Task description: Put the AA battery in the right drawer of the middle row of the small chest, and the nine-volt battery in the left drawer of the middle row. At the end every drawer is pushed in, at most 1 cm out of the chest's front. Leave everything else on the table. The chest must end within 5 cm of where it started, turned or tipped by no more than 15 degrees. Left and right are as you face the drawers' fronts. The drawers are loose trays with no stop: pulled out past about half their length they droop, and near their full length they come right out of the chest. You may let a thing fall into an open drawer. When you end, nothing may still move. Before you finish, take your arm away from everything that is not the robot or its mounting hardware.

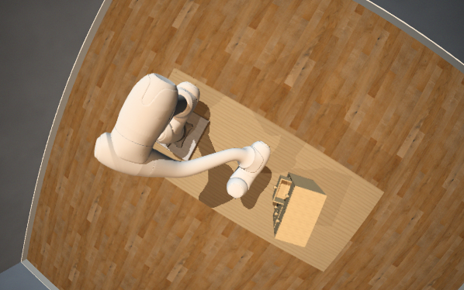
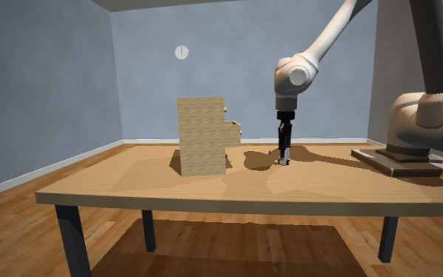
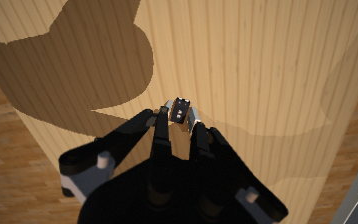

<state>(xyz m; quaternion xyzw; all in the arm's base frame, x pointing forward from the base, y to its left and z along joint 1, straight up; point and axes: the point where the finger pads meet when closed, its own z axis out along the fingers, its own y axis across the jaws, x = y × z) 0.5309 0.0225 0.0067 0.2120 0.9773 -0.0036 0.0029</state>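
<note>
The black nine-volt battery lies 3 cm below my hand and 1 cm behind it. Round my hand: black AA battery: 18 cm to the right, 5 cm ahead, 3 cm below; orange AA battery: 37 cm ahead, 8 cm above, 5 cm to the right.
</note>
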